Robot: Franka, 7 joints.
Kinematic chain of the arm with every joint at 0, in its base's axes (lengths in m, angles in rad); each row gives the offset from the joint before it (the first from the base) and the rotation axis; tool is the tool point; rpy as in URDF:
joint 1: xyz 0 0 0.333 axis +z
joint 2: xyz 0 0 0 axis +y
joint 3: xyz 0 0 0.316 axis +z
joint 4: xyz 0.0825 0 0 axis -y
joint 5: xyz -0.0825 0 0.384 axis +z
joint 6: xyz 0 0 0 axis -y
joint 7: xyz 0.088 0 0 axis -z
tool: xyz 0 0 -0.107 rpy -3.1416 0 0
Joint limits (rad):
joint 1: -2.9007..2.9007
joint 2: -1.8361..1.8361
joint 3: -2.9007..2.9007
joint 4: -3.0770..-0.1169
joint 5: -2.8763..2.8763
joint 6: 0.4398..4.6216
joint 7: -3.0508..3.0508
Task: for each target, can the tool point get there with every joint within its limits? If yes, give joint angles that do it. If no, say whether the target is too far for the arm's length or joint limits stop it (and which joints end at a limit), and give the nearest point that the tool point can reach.
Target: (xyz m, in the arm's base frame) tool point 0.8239 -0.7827 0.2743
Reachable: no: too far | nearest point 0.6211 -0.5901 0.2887 | short by 0.280 m
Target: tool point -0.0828 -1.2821 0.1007
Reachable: no: too far | nearest point -0.0544 -0.8424 0.1804 | short by 0.448 m
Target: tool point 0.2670 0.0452 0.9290
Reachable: yes | joints -0.1184 -0.5509 0.3822 -1.6287 1.5806 3.6321 -0.1169
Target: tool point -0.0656 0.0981 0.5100
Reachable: yes | joints 1.9016 -1.1609 0.5352 -2.7533 -0.6218 0.7544 -1.9222
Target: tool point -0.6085 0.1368 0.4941
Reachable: yes | joints -1.1302 -0.6769 -1.7312 -1.8128 -2.1102 1.0734 0.1337
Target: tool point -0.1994 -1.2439 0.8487
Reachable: no: too far | nearest point -0.1257 -0.7839 0.6580 | short by 0.503 m
